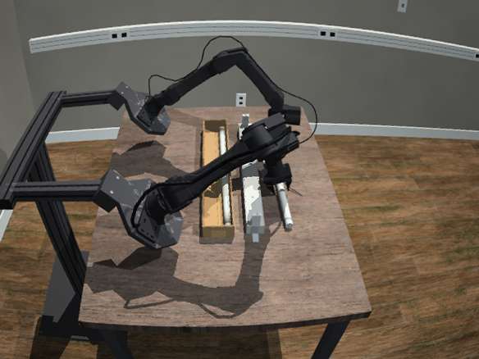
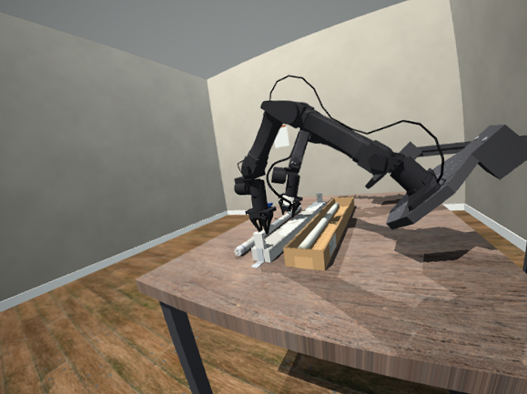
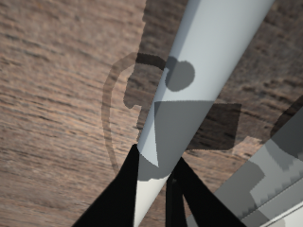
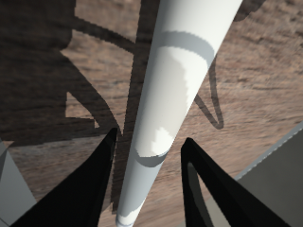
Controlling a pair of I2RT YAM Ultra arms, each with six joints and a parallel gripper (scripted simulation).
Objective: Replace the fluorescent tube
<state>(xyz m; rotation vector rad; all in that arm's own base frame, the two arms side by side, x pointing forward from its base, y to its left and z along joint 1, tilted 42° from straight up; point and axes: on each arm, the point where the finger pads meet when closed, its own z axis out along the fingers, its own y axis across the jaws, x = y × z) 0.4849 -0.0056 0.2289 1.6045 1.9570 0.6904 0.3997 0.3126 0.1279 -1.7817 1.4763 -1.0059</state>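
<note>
The LED tube is 12 cm to the left of my right hand, 2 cm ahead of it and 1 cm below it. From my right hand the other things lie so: old fluorescent tube: 18 cm behind, 14 cm to the left; light fixture: 13 cm to the left, 9 cm behind, 3 cm above; carton: 22 cm behind, 15 cm to the left, 1 cm above.
The LED tube is 10 mm behind my left hand and 120 mm to the right of it. From my left hand the other things lie so: old fluorescent tube (210 mm behind, 100 mm to the right); light fixture (120 mm behind, 110 mm to the right, 40 mm above); carton (240 mm behind, 90 mm to the right, 10 mm above).
</note>
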